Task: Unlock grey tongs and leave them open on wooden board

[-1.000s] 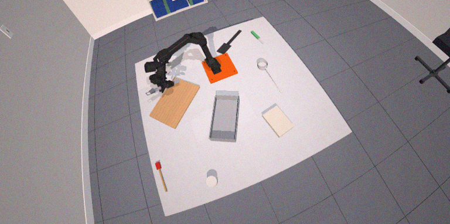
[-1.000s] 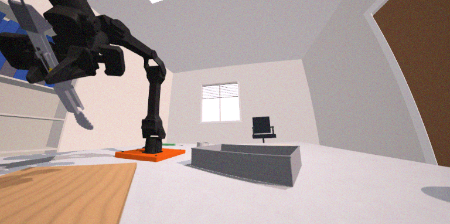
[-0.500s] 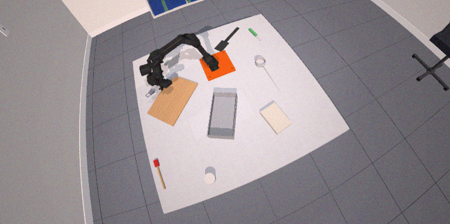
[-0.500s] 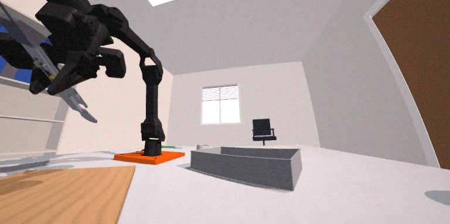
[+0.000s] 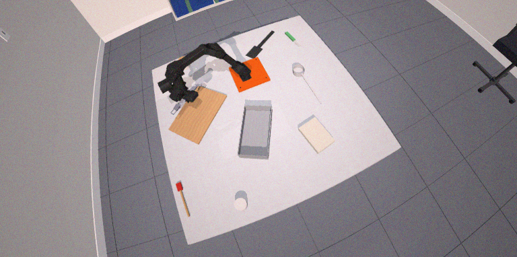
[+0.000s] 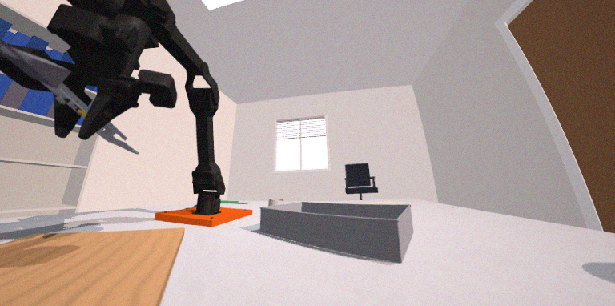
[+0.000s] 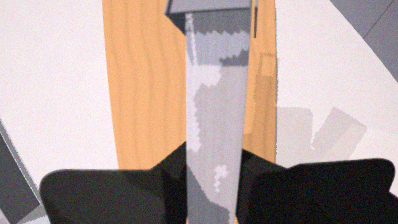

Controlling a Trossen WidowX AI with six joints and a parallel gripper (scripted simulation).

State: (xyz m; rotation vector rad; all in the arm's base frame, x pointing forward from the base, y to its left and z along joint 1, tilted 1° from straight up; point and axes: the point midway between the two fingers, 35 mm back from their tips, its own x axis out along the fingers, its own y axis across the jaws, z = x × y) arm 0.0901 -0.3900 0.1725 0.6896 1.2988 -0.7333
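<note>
Right now my gripper tip is 15 cm above the wooden board, 1 cm to the right of it and 1 cm past it. The rest, counted from my gripper tip: tan jar 45 cm behind, 12 cm below, 4 cm to the left; then spatula 61 cm to the left, 33 cm behind, 15 cm below; then grey roasting tin 30 cm ahead, 28 cm to the left, 13 cm below.
</note>
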